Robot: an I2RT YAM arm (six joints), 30 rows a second.
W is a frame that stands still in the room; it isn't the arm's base.
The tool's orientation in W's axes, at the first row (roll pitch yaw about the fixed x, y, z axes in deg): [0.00 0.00 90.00]
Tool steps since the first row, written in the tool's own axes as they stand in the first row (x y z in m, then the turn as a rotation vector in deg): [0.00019 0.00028 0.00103 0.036 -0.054 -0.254]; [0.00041 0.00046 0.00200 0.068 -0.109 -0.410]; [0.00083 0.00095 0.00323 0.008 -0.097 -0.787]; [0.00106 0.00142 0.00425 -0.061 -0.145 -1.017]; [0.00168 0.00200 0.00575 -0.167 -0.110 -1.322]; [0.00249 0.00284 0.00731 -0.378 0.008 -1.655]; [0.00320 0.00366 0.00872 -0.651 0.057 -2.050]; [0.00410 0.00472 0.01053 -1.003 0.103 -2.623]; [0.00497 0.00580 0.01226 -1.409 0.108 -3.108]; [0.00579 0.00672 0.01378 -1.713 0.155 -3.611]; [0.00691 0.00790 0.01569 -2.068 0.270 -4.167]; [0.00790 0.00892 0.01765 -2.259 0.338 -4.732]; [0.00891 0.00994 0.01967 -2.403 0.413 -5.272]
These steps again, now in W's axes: [-0.00028 0.00019 0.00103 0.054 0.036 -0.254]; [-0.00046 0.00041 0.00200 0.109 0.068 -0.410]; [-0.00095 0.00083 0.00323 0.097 0.008 -0.787]; [-0.00142 0.00106 0.00425 0.145 -0.061 -1.017]; [-0.00200 0.00168 0.00575 0.110 -0.167 -1.322]; [-0.00284 0.00249 0.00731 -0.008 -0.378 -1.655]; [-0.00366 0.00320 0.00872 -0.057 -0.651 -2.050]; [-0.00472 0.00410 0.01053 -0.103 -1.003 -2.623]; [-0.00580 0.00497 0.01226 -0.108 -1.409 -3.108]; [-0.00672 0.00579 0.01378 -0.155 -1.713 -3.611]; [-0.00790 0.00691 0.01569 -0.270 -2.068 -4.167]; [-0.00892 0.00790 0.01765 -0.338 -2.259 -4.732]; [-0.00994 0.00891 0.01967 -0.413 -2.403 -5.272]
